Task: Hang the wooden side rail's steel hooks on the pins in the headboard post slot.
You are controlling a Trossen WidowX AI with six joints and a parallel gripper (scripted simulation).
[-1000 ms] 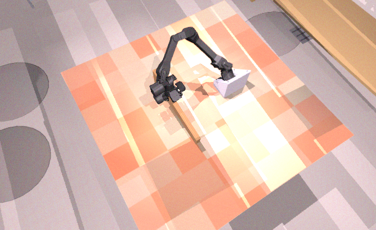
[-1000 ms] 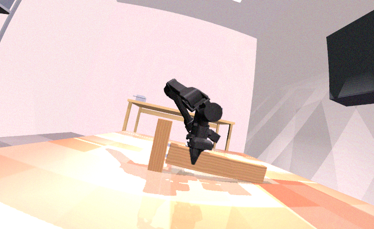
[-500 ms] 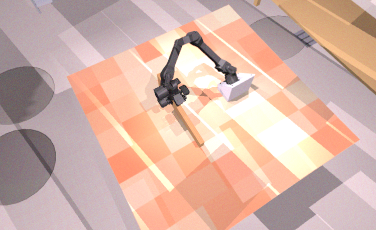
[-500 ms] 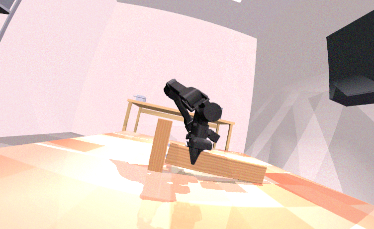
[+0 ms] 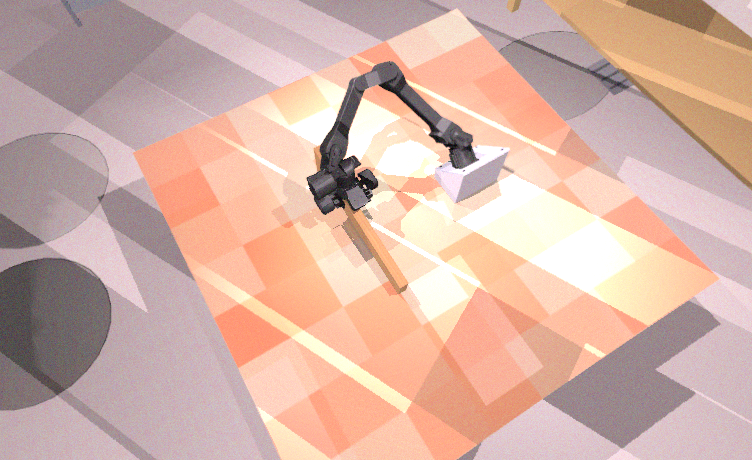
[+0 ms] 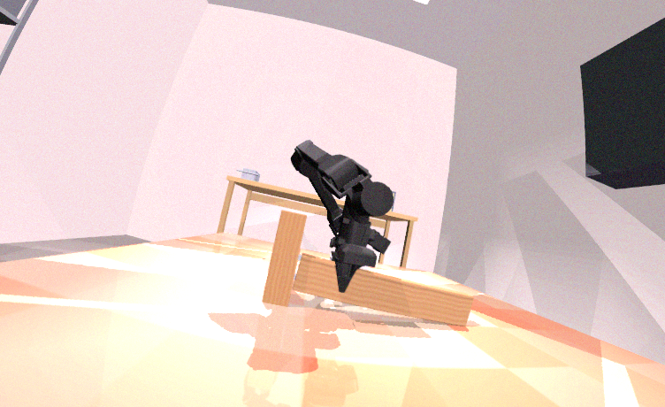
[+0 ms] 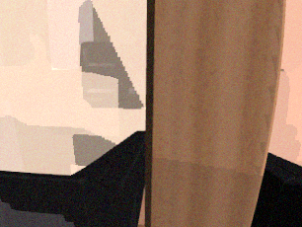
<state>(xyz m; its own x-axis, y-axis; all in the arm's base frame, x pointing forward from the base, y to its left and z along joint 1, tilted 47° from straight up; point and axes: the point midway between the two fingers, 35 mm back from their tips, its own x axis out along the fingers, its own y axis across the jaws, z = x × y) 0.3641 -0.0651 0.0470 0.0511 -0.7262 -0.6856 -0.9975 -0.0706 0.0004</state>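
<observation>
Now: the headboard post 12 cm to the right of my gripper tip, 4 cm above it and 1 cm ahead of it.
</observation>
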